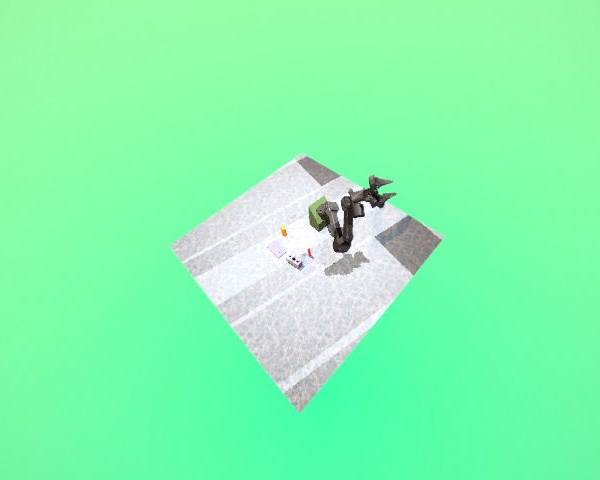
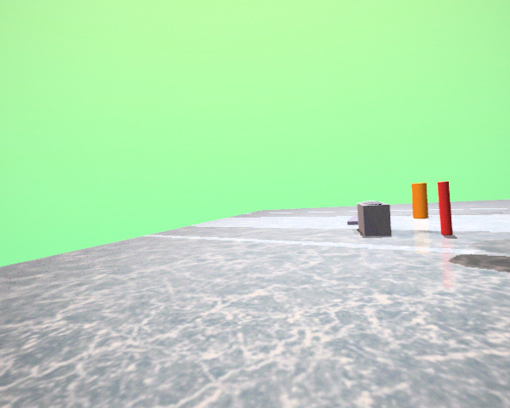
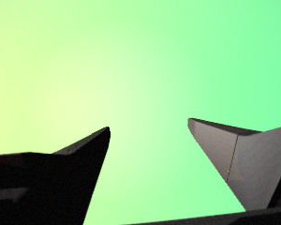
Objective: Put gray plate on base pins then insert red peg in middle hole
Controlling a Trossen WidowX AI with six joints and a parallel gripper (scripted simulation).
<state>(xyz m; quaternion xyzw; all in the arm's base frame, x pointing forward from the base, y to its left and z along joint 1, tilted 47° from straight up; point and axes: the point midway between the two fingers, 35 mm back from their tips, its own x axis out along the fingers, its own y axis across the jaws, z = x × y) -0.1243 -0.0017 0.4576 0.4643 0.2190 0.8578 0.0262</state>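
My gripper tip is 450 mm short of the gray plate, 440 mm above it and 290 mm to the left of it. Round my gripper tip: orange cylinder (490 mm to the right, 440 mm below, 340 mm ahead); red peg (440 mm below, 350 mm ahead, 250 mm to the right).
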